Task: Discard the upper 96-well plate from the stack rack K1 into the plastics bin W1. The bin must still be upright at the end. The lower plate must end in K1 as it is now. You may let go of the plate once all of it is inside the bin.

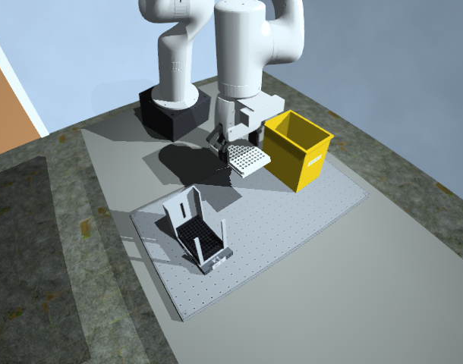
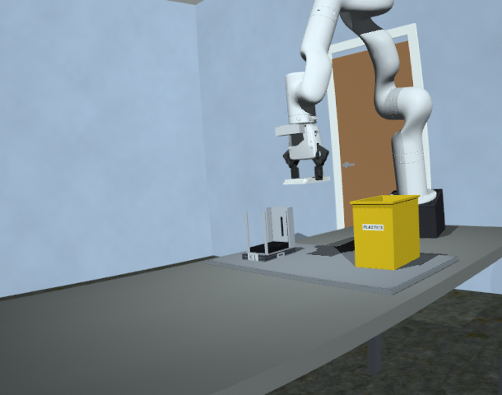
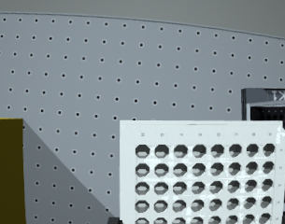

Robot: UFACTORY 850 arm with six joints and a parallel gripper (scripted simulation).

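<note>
Now: the yellow plastics bin 24 cm to the left of my hand, 16 cm below it and 8 cm behind it. From my hand the other things lie so: white 96-well plate (1 cm below); then black 96-well plate (22 cm below, 15 cm to the right, 5 cm ahead).
</note>
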